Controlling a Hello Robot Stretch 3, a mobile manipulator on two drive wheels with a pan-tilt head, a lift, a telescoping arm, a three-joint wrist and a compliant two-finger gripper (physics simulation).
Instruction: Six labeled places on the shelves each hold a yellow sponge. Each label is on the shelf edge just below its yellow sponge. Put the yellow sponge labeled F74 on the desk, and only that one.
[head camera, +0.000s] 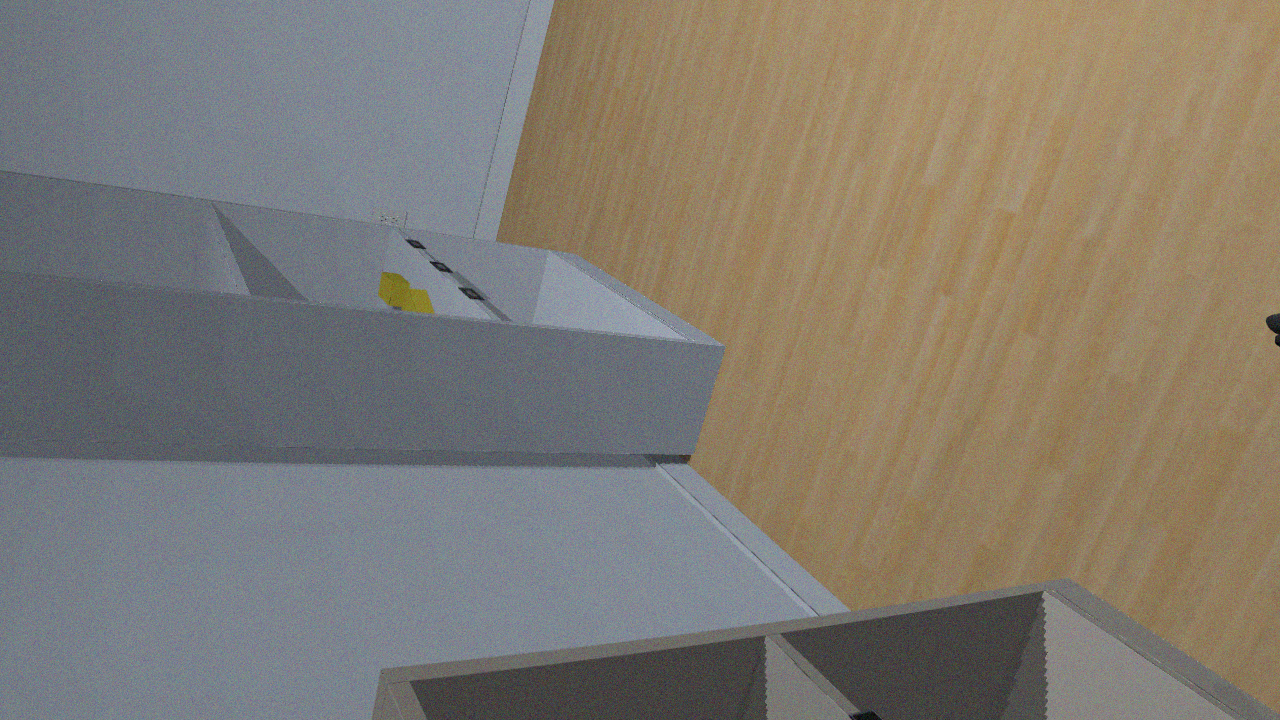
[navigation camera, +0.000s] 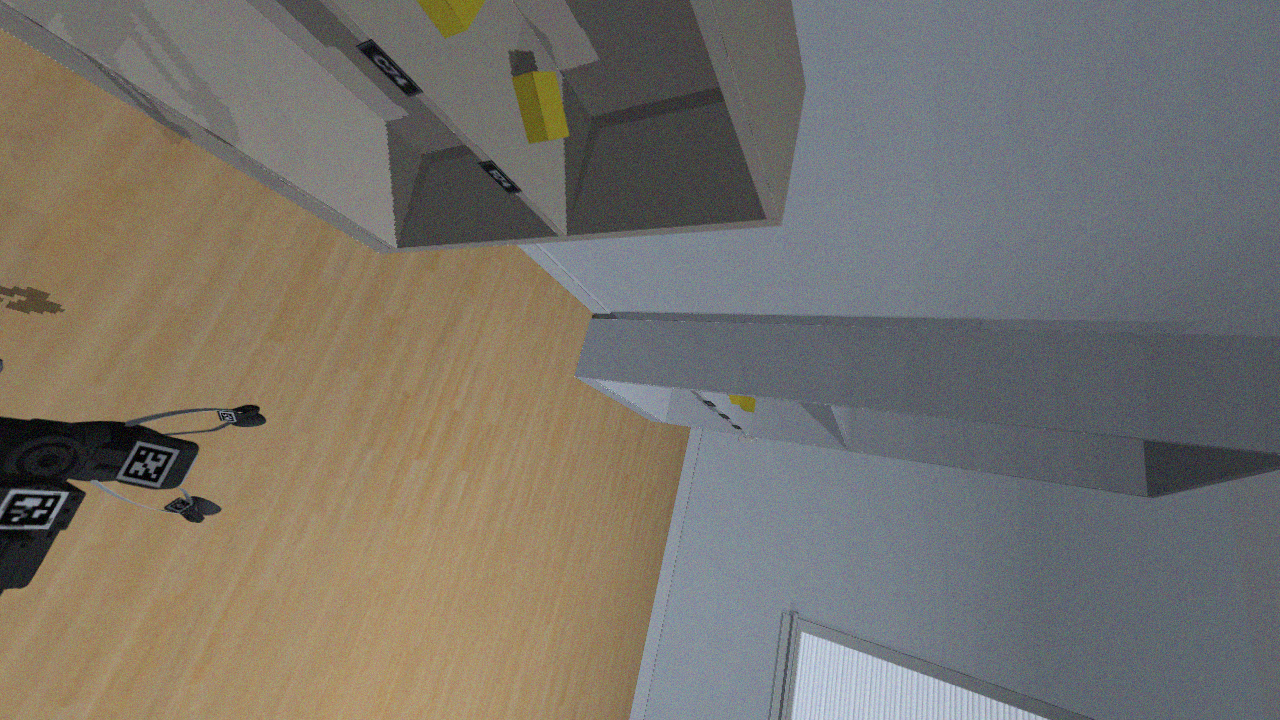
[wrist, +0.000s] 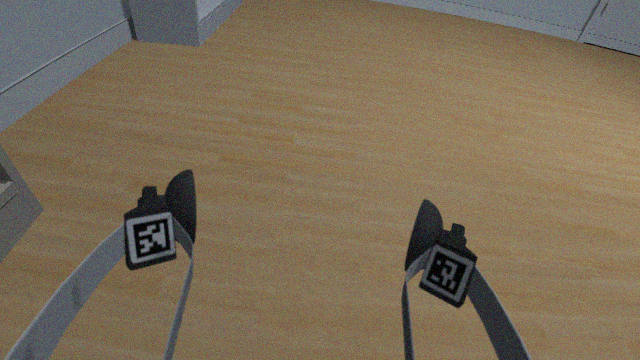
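In the navigation camera, yellow sponges (navigation camera: 540, 107) (navigation camera: 450, 13) stand on the near beige shelf unit (navigation camera: 760, 107). One label (navigation camera: 389, 67) below them seems to read C74; the other label (navigation camera: 499, 176) is too small to read surely. Farther off, yellow sponges (head camera: 393, 286) (navigation camera: 742, 402) stand in a grey shelf unit (head camera: 340, 385) (navigation camera: 895, 358), above several dark labels (head camera: 440, 266) that I cannot read. No label reads clearly as F74. My gripper (navigation camera: 223, 461) (wrist: 305, 211) is open and empty over the floor, apart from both units. The desk cannot be made out.
The beige unit's top edge (head camera: 572, 649) crosses the bottom of the head camera, and its corner (wrist: 20, 210) shows at the wrist view's left. The grey unit's lower end (wrist: 165, 20) stands by the wall. A pale panelled front (wrist: 550, 15) runs along the back right. A window (navigation camera: 895, 689) is lower right.
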